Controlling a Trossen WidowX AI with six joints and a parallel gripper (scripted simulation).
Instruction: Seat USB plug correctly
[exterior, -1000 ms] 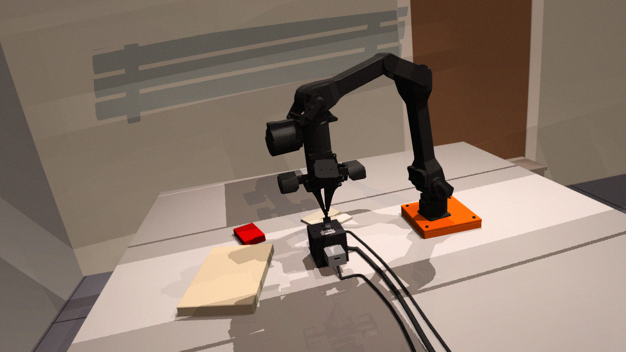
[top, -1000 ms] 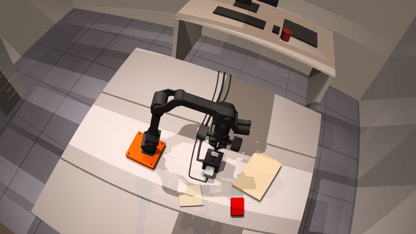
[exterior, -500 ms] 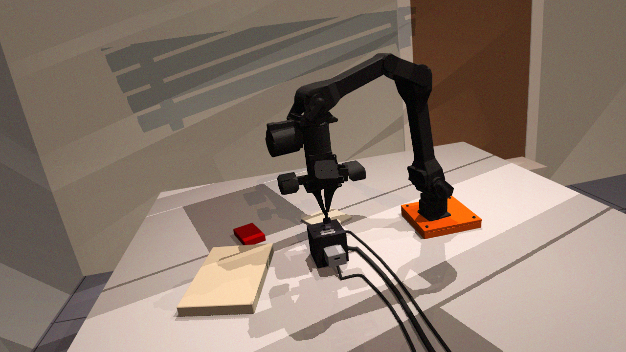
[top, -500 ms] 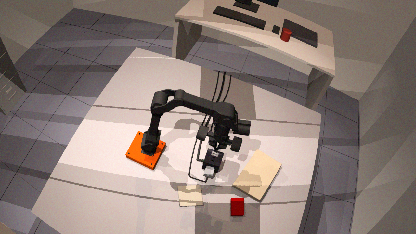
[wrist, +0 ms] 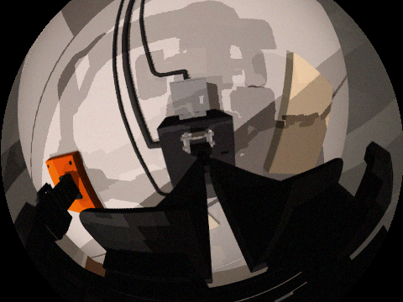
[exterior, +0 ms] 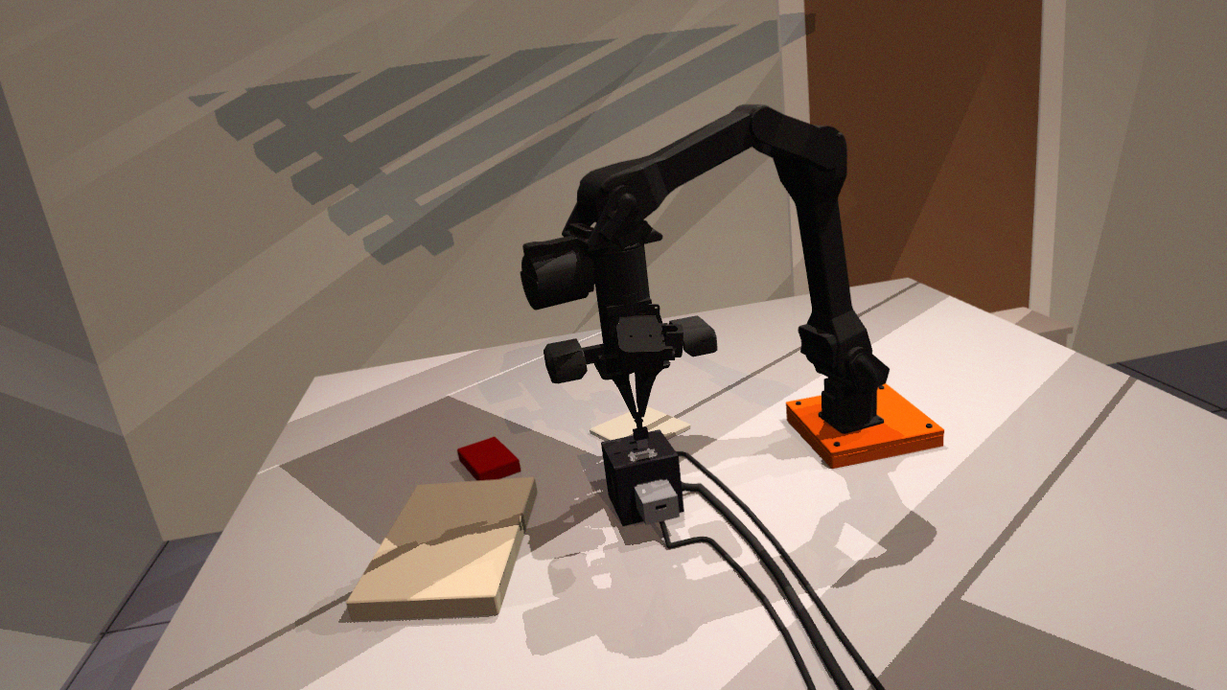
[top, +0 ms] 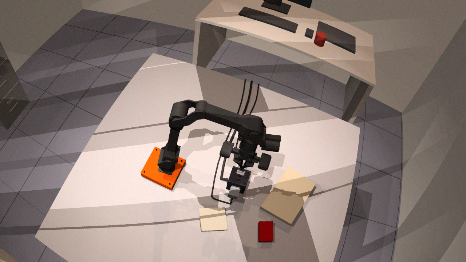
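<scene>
The USB plug lies 2 cm below my gripper tip. Also, from my gripper tip: tan board: 23 cm ahead, 11 cm below, 3 cm to the right; then USB socket: 6 cm below; then white pad: 21 cm to the right, 12 cm below, 6 cm behind.
</scene>
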